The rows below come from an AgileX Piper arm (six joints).
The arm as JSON. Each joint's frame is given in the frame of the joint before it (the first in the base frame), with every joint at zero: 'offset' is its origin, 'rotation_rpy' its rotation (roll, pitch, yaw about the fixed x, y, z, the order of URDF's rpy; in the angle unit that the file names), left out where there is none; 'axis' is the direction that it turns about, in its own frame. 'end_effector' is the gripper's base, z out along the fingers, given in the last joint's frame.
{
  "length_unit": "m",
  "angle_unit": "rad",
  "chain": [
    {
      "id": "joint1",
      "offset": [
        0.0,
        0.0,
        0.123
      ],
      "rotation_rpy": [
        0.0,
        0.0,
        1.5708
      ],
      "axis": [
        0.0,
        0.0,
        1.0
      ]
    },
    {
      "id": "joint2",
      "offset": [
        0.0,
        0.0,
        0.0
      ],
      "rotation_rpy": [
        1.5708,
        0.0,
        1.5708
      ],
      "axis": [
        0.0,
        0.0,
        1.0
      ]
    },
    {
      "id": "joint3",
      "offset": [
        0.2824,
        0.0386,
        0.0
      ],
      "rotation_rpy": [
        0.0,
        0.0,
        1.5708
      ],
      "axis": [
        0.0,
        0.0,
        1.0
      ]
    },
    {
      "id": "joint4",
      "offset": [
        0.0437,
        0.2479,
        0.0
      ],
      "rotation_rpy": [
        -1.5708,
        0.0,
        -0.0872
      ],
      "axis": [
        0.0,
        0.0,
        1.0
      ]
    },
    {
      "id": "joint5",
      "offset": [
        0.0,
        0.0,
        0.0
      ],
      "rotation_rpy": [
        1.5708,
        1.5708,
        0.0
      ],
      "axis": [
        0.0,
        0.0,
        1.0
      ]
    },
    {
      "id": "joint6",
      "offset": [
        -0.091,
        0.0,
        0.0
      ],
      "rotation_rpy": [
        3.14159,
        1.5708,
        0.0
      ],
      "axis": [
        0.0,
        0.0,
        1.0
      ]
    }
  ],
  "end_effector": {
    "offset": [
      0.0,
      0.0,
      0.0
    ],
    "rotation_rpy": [
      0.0,
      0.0,
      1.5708
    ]
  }
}
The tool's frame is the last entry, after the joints.
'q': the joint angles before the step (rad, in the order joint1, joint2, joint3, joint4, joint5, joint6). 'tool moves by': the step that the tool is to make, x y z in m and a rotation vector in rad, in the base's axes. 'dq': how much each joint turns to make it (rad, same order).
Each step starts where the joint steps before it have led.
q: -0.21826 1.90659 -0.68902 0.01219 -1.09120 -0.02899
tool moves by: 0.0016 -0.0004 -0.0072 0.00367 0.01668 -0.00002
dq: -0.00016 0.02399 -0.00419 -0.00018 -0.00273 0.00007
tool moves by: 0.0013 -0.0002 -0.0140 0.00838 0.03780 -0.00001
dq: 0.00034 0.04158 -0.00232 0.00039 -0.00054 -0.00015
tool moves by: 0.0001 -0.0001 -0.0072 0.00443 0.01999 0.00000
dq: -0.00029 0.02050 0.00021 -0.00033 -0.00023 0.00012
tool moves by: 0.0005 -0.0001 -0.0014 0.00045 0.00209 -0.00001
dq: 0.00005 0.00547 -0.00200 0.00005 -0.00134 -0.00002
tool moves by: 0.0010 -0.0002 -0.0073 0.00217 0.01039 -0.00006
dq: 0.00011 0.02583 -0.00379 0.00013 -0.01143 -0.00005
